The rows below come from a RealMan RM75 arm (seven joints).
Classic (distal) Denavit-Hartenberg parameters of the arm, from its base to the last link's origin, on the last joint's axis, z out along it. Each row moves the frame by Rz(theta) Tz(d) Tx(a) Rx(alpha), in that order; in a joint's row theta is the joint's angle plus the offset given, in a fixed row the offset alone. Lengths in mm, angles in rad.
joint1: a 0  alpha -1.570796  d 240.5  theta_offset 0
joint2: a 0  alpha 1.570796  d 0  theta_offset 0
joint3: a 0  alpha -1.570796  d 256  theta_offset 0
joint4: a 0  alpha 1.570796  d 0  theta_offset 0
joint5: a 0  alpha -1.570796  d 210  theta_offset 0
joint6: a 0  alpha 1.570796  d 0  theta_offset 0
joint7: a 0  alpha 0  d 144  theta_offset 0
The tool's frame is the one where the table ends.
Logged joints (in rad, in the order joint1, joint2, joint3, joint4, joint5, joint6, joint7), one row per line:
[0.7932 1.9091 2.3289 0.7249 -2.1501 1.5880 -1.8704]
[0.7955 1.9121 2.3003 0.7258 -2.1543 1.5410 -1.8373]
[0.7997 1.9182 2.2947 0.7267 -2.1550 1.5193 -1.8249]
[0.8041 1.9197 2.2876 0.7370 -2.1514 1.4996 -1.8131]
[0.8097 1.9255 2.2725 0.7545 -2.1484 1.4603 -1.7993]
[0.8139 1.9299 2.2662 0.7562 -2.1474 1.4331 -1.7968]
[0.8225 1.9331 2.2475 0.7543 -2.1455 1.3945 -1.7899]
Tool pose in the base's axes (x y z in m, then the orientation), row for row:
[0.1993 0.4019 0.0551 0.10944 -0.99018 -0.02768 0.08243]
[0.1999 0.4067 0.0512 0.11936 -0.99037 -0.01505 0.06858]
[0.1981 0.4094 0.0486 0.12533 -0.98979 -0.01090 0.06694]
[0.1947 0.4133 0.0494 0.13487 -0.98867 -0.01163 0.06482]
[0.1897 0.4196 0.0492 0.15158 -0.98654 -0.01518 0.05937]
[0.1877 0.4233 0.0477 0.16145 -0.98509 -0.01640 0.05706]
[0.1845 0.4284 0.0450 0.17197 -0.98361 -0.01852 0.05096]
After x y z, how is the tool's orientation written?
As a quaternion, w x y z.
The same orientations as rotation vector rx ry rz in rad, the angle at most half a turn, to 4 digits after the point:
[-2.9111 -0.0814 0.2423]
[-2.8950 -0.0440 0.2005]
[-2.8835 -0.0318 0.1950]
[-2.8647 -0.0337 0.1878]
[-2.8318 -0.0436 0.1704]
[-2.8122 -0.0468 0.1629]
[-2.7917 -0.0526 0.1446]

